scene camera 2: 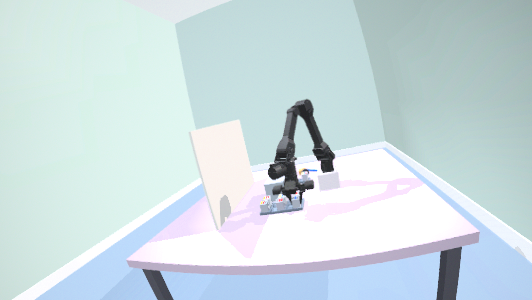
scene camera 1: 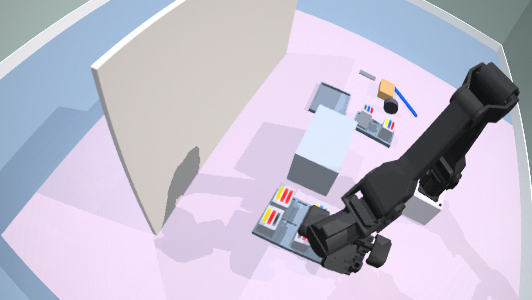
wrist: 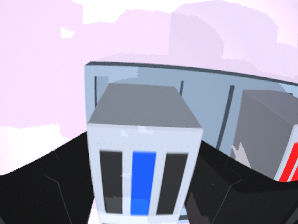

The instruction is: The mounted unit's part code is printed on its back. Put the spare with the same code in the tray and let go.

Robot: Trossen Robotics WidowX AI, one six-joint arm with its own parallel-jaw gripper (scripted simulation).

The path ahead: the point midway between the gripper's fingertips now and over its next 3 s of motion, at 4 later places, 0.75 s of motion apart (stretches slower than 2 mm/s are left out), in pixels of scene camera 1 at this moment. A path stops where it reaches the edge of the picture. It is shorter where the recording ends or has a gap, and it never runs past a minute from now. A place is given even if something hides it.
My gripper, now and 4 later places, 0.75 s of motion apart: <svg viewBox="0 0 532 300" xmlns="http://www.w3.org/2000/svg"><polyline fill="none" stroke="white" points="334,252 346,239 357,217 325,166 313,111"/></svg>
